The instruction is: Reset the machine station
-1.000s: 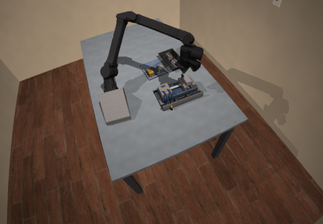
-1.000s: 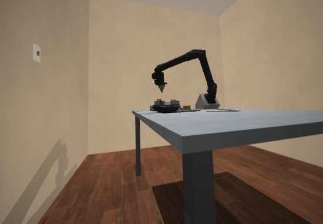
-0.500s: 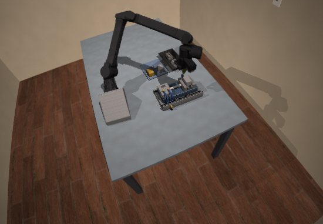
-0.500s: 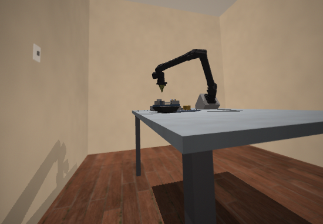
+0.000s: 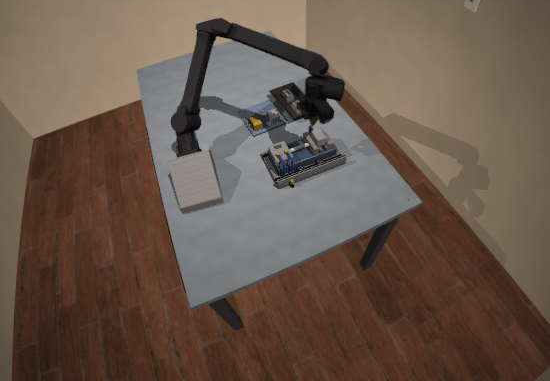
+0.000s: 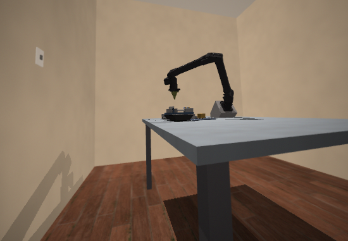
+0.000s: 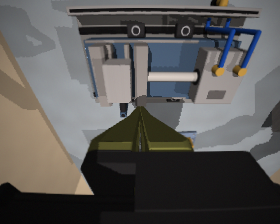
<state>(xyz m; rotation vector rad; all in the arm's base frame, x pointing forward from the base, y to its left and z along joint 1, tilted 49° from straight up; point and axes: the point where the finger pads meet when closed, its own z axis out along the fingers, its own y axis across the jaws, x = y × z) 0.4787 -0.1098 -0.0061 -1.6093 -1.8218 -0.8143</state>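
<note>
The blue vise base is 4 cm behind my hand and 15 cm below it. The rest, counted from my hand: yellow brass blank (17 cm behind, 24 cm to the left, 17 cm below).
</note>
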